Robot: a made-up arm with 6 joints. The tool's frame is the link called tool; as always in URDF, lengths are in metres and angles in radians. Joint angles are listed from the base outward.
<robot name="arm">
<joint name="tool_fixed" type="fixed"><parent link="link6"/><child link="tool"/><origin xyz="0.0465 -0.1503 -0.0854" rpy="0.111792 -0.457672 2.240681"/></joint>
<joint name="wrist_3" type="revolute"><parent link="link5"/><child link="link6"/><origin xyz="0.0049 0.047 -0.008"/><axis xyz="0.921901 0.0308 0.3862"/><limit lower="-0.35" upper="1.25"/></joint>
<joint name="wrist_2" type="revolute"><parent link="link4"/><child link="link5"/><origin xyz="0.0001 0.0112 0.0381"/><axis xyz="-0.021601 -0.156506 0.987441"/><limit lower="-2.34" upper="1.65"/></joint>
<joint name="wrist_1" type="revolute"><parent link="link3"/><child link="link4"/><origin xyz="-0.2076 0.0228 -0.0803"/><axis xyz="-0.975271 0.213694 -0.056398"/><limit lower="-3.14" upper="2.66"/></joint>
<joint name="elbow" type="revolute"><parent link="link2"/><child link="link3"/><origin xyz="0.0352 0.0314 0.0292"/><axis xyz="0 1 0"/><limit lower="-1.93" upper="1.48"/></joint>
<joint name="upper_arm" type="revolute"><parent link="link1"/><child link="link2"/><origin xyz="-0.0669 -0.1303 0.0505"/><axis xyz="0 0 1"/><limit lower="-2.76" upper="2.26"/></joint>
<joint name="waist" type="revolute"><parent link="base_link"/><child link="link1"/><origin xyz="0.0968 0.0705 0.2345"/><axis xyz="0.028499 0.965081 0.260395"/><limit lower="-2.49" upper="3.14"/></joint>
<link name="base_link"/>
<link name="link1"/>
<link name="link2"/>
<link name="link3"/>
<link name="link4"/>
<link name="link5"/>
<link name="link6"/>
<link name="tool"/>
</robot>
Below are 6 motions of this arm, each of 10 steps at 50 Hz.
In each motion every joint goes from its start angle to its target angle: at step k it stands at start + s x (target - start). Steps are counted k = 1, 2, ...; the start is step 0. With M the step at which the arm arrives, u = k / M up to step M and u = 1 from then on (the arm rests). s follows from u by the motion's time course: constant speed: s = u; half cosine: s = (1 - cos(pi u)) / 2; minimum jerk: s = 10 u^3 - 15 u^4 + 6 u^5.
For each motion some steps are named. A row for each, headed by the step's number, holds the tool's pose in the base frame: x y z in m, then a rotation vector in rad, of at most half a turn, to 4 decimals.
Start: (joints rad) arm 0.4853 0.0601 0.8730 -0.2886 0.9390 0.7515
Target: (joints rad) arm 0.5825 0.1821 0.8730 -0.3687 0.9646 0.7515
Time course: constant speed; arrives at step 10
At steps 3, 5, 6, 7, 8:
3: -0.0932 0.0588 0.4294 -2.3506 0.8828 -1.1976
5: -0.0903 0.0546 0.4351 -2.3490 0.8814 -1.1595
6: -0.0887 0.0524 0.4380 -2.3481 0.8809 -1.1404
7: -0.0871 0.0503 0.4408 -2.3471 0.8805 -1.1212
8: -0.0854 0.0481 0.4437 -2.3460 0.8803 -1.1020

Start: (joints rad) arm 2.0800 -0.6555 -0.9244 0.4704 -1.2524 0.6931
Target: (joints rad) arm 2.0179 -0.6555 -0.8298 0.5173 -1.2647 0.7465
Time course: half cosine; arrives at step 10
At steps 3, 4, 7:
3: -0.0166 -0.1878 0.2908 0.5265 0.5698 1.4724
4: -0.0161 -0.1867 0.2928 0.5233 0.5730 1.4711
7: -0.0144 -0.1834 0.2990 0.5135 0.5831 1.4669

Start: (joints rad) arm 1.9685 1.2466 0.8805 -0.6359 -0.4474 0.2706
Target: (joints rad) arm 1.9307 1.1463 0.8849 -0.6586 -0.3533 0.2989
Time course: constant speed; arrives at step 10
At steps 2, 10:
2: 0.3100 -0.2498 0.2528 -2.5250 -0.9575 0.2952
10: 0.3040 -0.2396 0.2843 -2.6315 -0.8955 0.3384

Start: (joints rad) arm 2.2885 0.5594 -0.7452 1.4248 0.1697 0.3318
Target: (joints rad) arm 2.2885 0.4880 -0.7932 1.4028 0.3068 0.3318
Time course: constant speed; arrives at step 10
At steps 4, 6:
4: 0.1053 -0.1428 0.2284 -1.7213 -0.9357 -1.5619
6: 0.1019 -0.1405 0.2282 -1.7197 -0.9363 -1.5452

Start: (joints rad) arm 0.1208 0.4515 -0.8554 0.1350 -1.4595 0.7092
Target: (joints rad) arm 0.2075 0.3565 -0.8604 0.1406 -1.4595 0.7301
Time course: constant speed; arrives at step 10
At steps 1, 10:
1: 0.0446 -0.0441 0.0092 0.2742 -1.6530 1.5106
10: 0.0357 -0.0470 0.0139 0.2556 -1.5990 1.4506

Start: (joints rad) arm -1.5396 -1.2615 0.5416 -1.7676 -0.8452 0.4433
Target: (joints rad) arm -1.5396 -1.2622 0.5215 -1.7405 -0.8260 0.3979
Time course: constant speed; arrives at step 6
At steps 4, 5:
4: 0.0665 0.1655 0.2999 0.1932 2.3126 0.1700
5: 0.0684 0.1661 0.2989 0.1952 2.3221 0.1616

